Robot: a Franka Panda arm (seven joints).
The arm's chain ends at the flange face. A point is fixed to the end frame.
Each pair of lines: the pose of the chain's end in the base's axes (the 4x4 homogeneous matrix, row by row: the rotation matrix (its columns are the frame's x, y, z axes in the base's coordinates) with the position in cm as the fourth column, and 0 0 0 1 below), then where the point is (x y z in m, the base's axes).
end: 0.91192 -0.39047 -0.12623 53.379; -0.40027 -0.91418 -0.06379 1.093; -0.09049 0.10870 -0.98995 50.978; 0 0 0 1
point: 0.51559 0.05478 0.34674
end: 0.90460 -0.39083 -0.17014 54.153; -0.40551 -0.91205 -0.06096 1.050; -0.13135 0.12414 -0.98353 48.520; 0 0 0 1
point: 0.51642 0.05480 0.32320
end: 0.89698 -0.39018 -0.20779 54.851; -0.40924 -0.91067 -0.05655 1.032; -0.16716 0.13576 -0.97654 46.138; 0 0 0 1
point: 0.51746 0.05533 0.30061
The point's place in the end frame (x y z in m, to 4 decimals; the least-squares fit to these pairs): -0.0194 -0.0507 0.1609
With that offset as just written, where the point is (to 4 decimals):
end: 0.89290 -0.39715 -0.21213 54.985; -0.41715 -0.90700 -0.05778 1.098; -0.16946 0.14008 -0.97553 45.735; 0 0 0 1
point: 0.5185 0.0558 0.2966
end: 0.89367 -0.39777 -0.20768 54.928; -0.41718 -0.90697 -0.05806 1.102; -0.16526 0.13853 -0.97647 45.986; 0 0 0 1
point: 0.5187 0.0558 0.2989
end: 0.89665 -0.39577 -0.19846 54.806; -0.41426 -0.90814 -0.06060 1.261; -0.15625 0.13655 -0.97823 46.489; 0 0 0 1
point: 0.5188 0.0569 0.3036
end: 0.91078 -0.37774 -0.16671 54.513; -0.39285 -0.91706 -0.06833 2.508; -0.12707 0.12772 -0.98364 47.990; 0 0 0 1
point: 0.5198 0.0682 0.3176
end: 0.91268 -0.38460 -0.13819 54.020; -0.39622 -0.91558 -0.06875 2.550; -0.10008 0.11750 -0.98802 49.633; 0 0 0 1
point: 0.5198 0.0685 0.3333
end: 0.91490 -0.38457 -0.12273 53.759; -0.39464 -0.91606 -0.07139 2.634; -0.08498 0.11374 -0.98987 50.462; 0 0 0 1
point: 0.5196 0.0690 0.3412
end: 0.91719 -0.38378 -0.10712 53.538; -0.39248 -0.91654 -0.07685 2.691; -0.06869 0.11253 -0.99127 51.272; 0 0 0 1
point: 0.5198 0.0686 0.3489
